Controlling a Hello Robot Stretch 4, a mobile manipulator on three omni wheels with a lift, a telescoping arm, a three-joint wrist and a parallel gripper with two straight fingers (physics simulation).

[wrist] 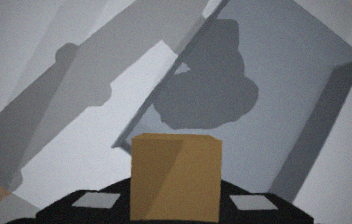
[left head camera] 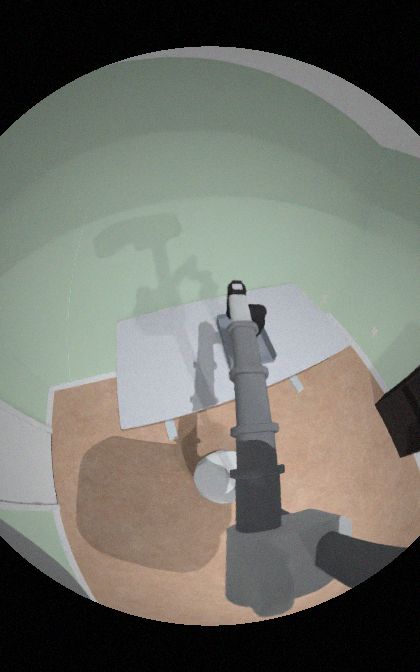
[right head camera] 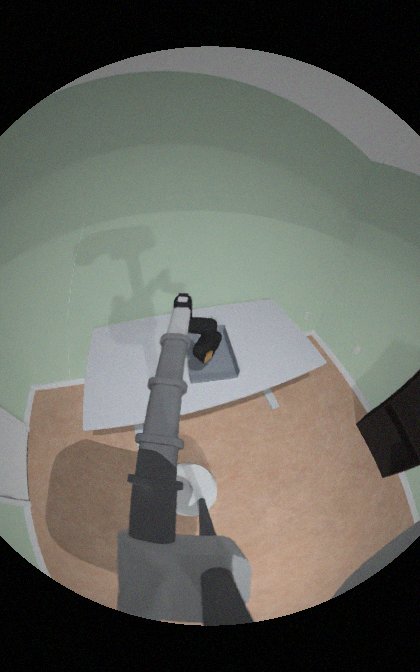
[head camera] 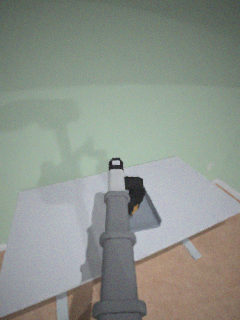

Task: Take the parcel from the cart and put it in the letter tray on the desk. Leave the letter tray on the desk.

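Seen in the pictures: gripper, fingertip midpoint: [wrist: 174,189] [head camera: 133,210]; robot's base, origin of the base link: [left head camera: 222,475].
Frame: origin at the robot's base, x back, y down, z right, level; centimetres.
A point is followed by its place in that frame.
The parcel [wrist: 176,177] @[x -61.2, y -92.5, z 7.1 cm] [head camera: 134,208] @[x -58.5, y -91.3, z 9.1 cm] [right head camera: 208,356] is a brown box. My gripper [wrist: 174,189] @[x -60.2, y -87.3, z 8.7 cm] is shut on it; in the wrist view its dark fingers stand on both sides of the box. In the right head view the gripper hangs above the letter tray [right head camera: 227,374], a shallow blue-grey tray that also shows in the head view [head camera: 151,223] @[x -64.0, y -69.5, z 21.7 cm], the left head view [left head camera: 269,352] @[x -66.8, y -70.7, z 24.8 cm] and the wrist view [wrist: 295,165] @[x -74.9, y -72.7, z 23.7 cm]. The tray stands on the pale desk [head camera: 55,225] @[x -64.5, y -69.3, z -38.3 cm] [left head camera: 150,370] @[x -56.0, y -69.3, z -41.1 cm] [right head camera: 280,340]. The arm hides part of the tray in the head views. The cart cannot be made out.
The telescoping arm [head camera: 118,260] @[x -22.5, y -120.9, z 0.0 cm] [left head camera: 252,400] @[x -20.9, y -120.9, z -0.3 cm] [right head camera: 162,410] reaches across the desk's front edge. A round white object [left head camera: 212,477] @[x 0.3, y -18.7, z -7.4 cm] [right head camera: 205,487] stands on the floor below the arm. A dark brown piece of furniture [left head camera: 402,420] @[x -4.9, y -7.3, z 211.0 cm] [right head camera: 387,440] is at the right. The green wall [head camera: 165,125] @[x -140.2, y -105.7, z 47.1 cm] rises behind the desk.
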